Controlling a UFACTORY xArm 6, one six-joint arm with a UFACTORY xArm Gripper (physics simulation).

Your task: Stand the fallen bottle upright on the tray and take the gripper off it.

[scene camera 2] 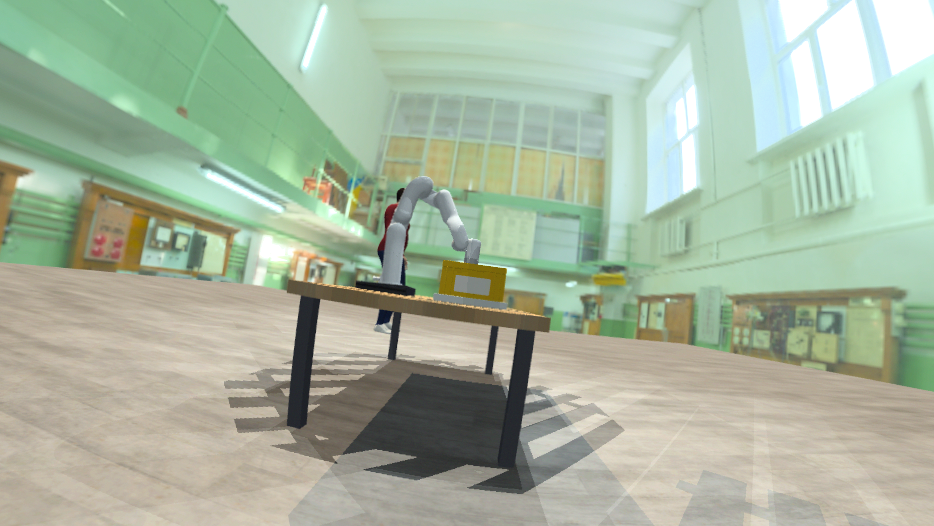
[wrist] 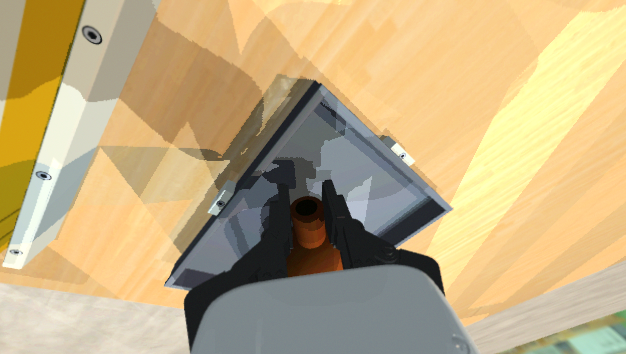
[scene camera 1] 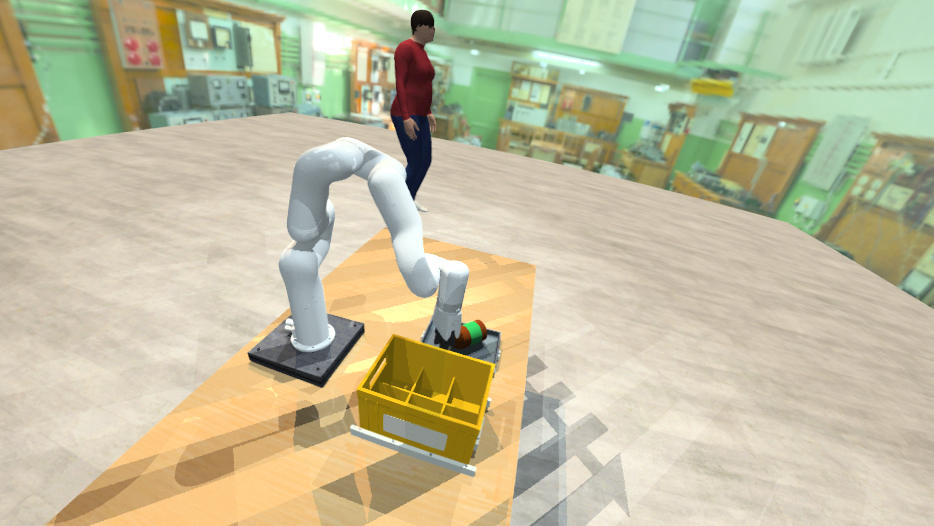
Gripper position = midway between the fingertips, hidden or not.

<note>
In view: the gripper (scene camera 1: 440,347), a brown bottle (wrist: 312,253), a white rail (scene camera 1: 444,462) and a white rail (wrist: 94,77).
The gripper also shows in the wrist view (wrist: 305,195).
</note>
